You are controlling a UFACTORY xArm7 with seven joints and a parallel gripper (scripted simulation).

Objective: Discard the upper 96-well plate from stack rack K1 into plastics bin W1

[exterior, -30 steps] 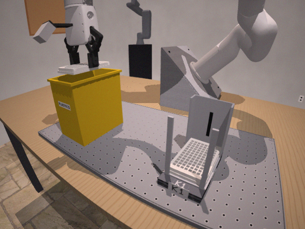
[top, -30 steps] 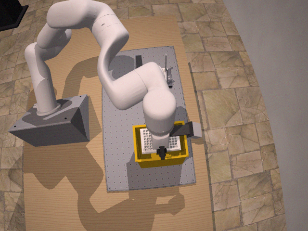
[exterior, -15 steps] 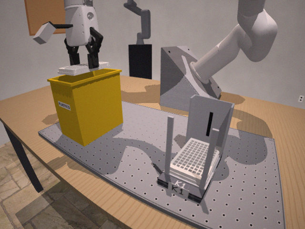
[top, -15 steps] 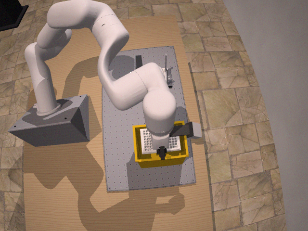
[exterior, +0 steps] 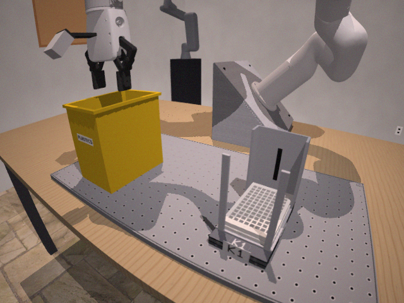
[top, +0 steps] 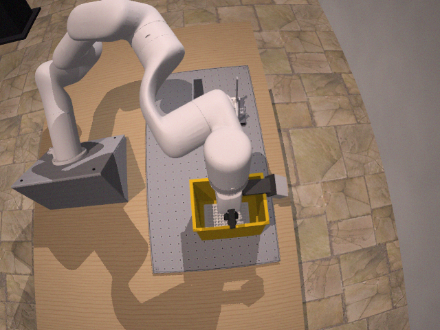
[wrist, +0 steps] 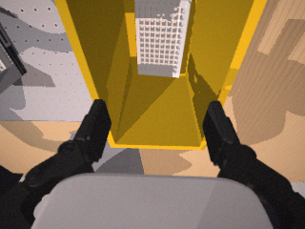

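The yellow plastics bin W1 lies 12 cm below my hand.
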